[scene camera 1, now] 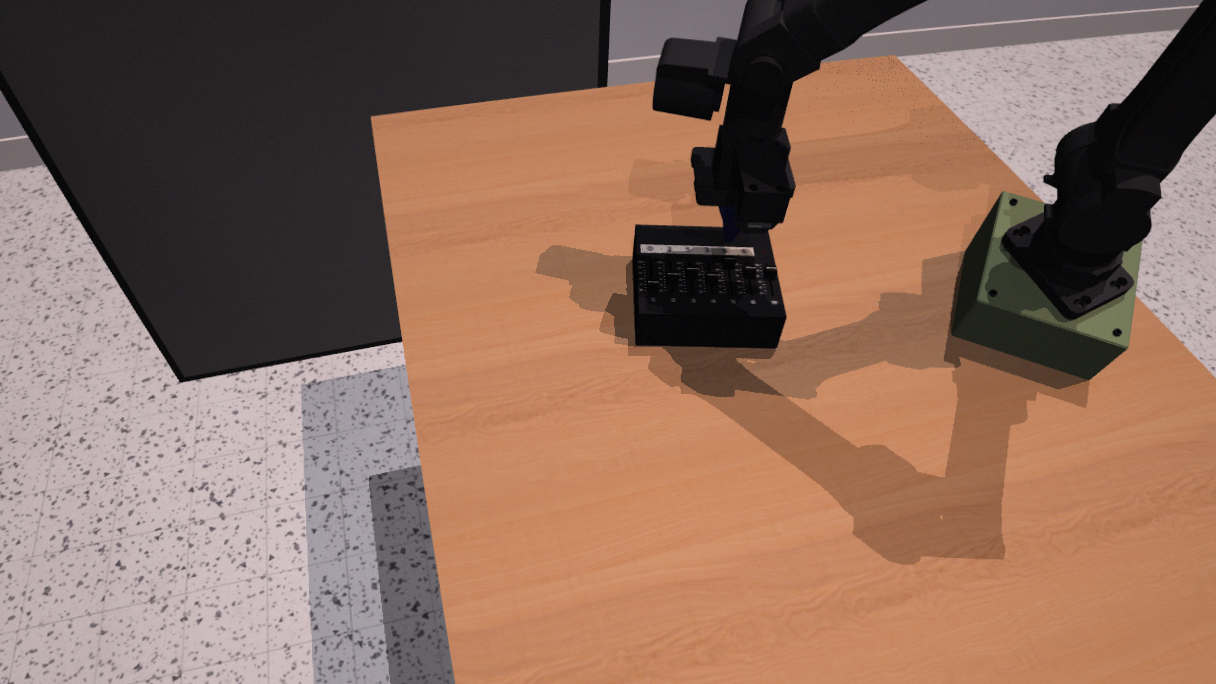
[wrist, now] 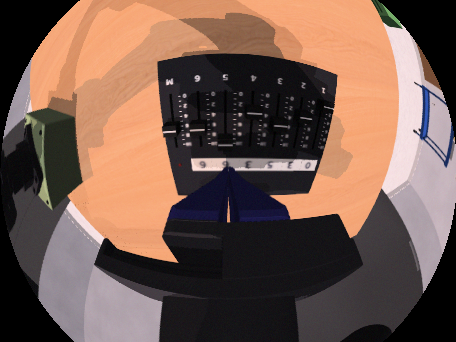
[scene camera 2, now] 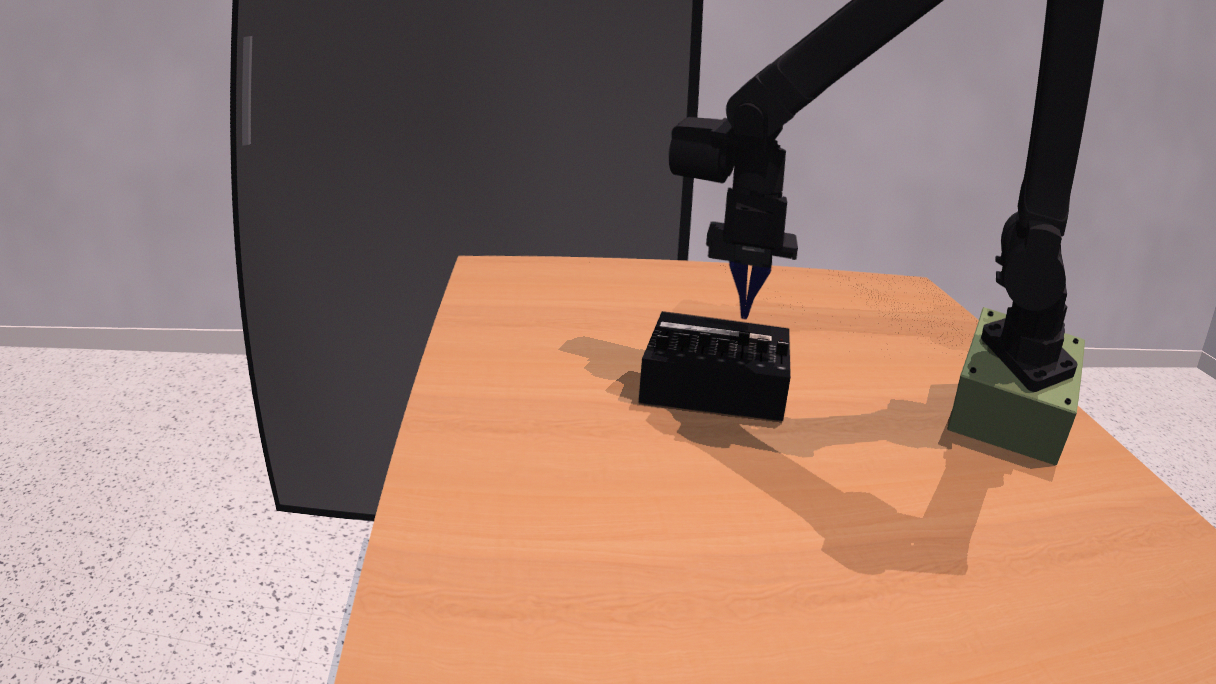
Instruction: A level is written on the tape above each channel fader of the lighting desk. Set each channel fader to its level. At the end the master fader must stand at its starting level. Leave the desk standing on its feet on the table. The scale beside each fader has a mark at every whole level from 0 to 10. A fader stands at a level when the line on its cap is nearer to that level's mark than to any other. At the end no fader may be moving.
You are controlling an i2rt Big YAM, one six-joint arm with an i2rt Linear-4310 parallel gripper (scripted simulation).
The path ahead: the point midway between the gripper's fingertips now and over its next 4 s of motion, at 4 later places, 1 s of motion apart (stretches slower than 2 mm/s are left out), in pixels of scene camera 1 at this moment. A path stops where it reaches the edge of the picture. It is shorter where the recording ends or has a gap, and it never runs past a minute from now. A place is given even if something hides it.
My gripper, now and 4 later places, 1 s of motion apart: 727,239; 728,238; 727,245; 729,252; 729,259
